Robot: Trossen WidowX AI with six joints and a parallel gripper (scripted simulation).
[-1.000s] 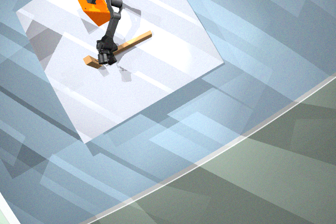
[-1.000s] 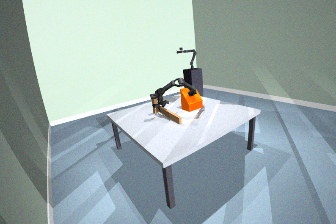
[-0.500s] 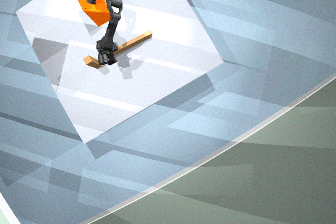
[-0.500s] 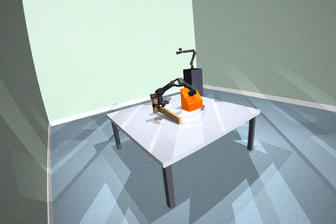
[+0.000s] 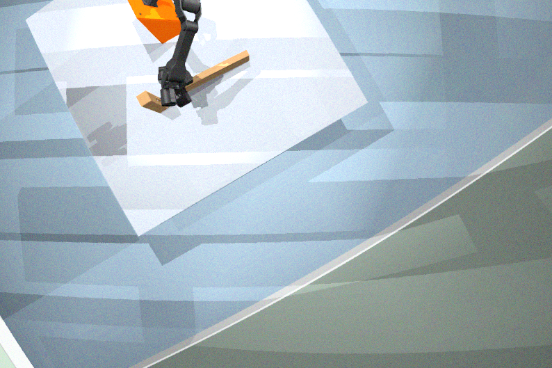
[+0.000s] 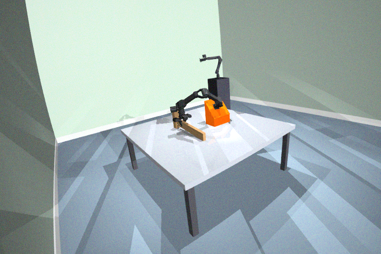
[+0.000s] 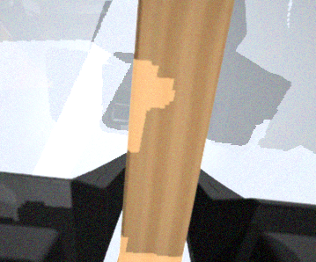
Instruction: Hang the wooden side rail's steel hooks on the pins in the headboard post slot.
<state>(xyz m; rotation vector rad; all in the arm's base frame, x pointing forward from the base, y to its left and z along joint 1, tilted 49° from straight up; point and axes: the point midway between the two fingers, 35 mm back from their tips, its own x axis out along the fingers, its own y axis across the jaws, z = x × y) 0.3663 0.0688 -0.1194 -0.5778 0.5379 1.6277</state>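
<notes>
The headboard post lies 13 cm to the right of my gripper tip, 4 cm above it and 1 cm ahead of it.
</notes>
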